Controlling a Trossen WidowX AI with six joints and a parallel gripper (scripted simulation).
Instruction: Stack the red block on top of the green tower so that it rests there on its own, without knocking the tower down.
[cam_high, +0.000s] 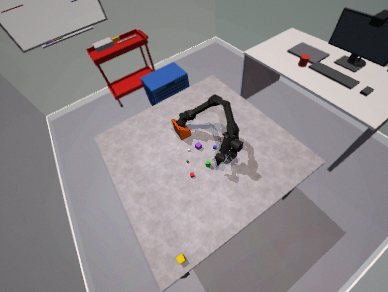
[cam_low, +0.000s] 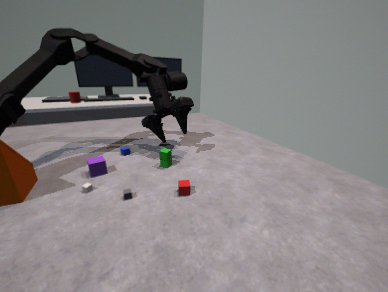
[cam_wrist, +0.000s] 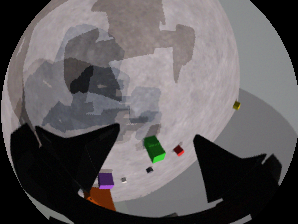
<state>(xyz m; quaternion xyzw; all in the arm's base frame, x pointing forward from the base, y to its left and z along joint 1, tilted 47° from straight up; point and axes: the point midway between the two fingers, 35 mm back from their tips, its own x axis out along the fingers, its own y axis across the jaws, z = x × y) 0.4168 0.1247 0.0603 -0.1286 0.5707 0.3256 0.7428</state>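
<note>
Right now the red block is 21 cm to the right of my gripper tip, 4 cm below it and 3 cm behind it. The rest, counted from my gripper tip: dark cube (19 cm to the right, 14 cm behind, 5 cm below); purple block (22 cm behind, 6 cm to the right, 4 cm below); blue block (15 cm behind, 5 cm below, 4 cm to the left).
</note>
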